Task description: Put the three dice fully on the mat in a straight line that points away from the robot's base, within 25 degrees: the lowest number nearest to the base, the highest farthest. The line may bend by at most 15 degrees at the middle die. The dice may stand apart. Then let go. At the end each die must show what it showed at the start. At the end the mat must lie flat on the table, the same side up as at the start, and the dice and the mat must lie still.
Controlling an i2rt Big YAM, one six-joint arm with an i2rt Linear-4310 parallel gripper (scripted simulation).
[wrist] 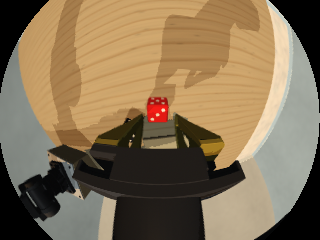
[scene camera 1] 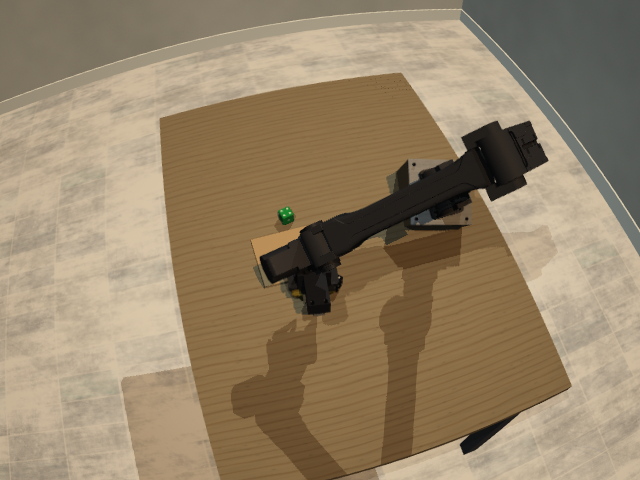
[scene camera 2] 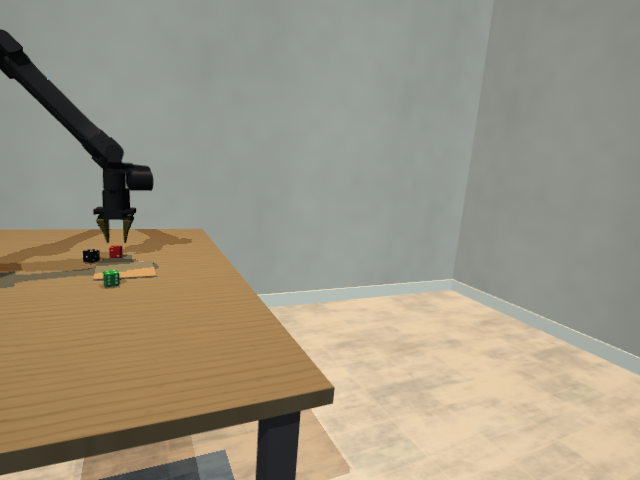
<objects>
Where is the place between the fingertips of the gripper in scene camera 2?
116, 242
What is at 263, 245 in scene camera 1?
A tan mat.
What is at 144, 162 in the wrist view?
The gripper.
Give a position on a tan mat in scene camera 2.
141, 269
</objects>
